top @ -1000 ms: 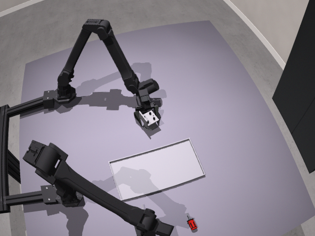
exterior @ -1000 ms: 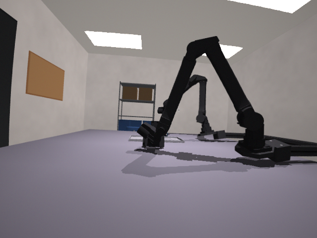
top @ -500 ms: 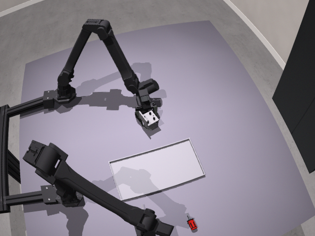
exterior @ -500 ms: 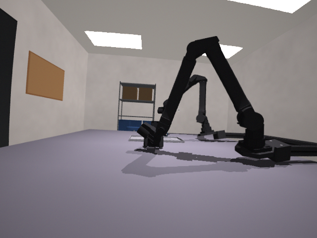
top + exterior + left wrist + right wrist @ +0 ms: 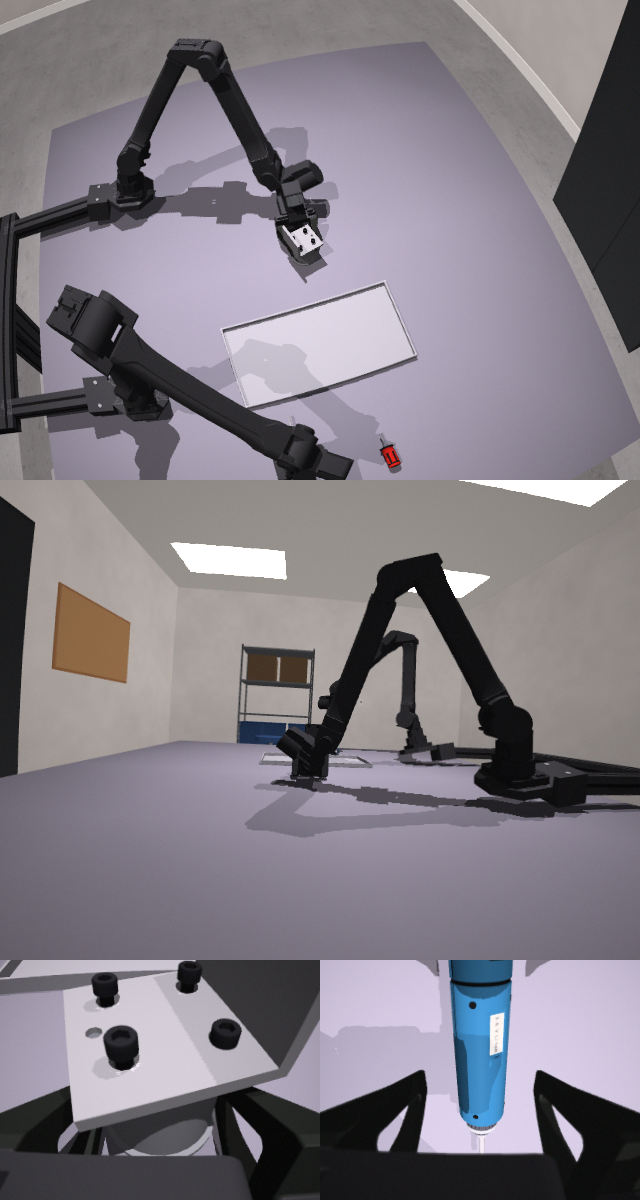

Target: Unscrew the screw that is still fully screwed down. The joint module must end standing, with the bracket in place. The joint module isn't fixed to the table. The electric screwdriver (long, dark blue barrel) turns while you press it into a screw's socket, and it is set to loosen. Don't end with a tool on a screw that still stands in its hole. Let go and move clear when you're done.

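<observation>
The joint module body lies 10 mm above my left hand. Also, from my left hand: white tray 20 mm behind, 260 mm to the right, 20 mm below; then white bracket 50 mm above; then red hand screwdriver 80 mm ahead, 570 mm to the right, 10 mm below.
</observation>
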